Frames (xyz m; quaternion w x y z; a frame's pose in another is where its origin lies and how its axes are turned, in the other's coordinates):
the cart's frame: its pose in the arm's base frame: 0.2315 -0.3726 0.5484 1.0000 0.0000 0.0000 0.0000
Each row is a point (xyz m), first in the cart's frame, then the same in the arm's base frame.
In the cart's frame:
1: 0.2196 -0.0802 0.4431
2: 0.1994 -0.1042 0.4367
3: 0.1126 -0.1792 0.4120
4: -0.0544 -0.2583 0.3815
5: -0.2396 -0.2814 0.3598
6: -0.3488 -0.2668 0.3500
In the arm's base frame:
1: 0.4511 -0.4528 0.9915
2: 0.4309 -0.4768 0.9851
3: 0.3441 -0.5518 0.9604
4: 0.1771 -0.6309 0.9299
5: -0.0081 -0.6540 0.9082
6: -0.1173 -0.6394 0.8984

